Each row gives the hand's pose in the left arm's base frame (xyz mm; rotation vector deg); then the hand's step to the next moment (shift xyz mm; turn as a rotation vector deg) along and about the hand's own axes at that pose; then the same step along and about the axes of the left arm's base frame.
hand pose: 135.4 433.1 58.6 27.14 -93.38 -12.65
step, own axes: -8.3 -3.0 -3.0 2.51 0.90 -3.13
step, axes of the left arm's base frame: 3.9 1.3 -8.4 2.79 0.15 3.02
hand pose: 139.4 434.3 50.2 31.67 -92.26 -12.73
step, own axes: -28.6 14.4 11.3 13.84 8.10 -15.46
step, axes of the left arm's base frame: -13.4 23.9 -20.0 12.95 3.20 17.84
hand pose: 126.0 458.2 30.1 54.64 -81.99 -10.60
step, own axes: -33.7 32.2 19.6 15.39 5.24 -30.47
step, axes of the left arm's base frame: -37.5 33.1 -7.2 27.74 7.04 19.33
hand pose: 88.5 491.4 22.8 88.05 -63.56 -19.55
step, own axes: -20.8 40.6 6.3 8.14 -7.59 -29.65
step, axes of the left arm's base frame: -33.6 16.5 26.8 29.26 10.96 5.17
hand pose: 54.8 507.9 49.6 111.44 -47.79 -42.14
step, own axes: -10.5 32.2 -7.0 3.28 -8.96 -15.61
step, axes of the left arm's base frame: -9.6 -1.2 33.2 16.12 8.52 -1.47
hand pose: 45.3 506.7 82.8 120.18 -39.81 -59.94
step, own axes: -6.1 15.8 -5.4 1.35 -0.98 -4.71
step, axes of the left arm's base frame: -1.2 -3.7 17.3 4.79 1.24 0.71
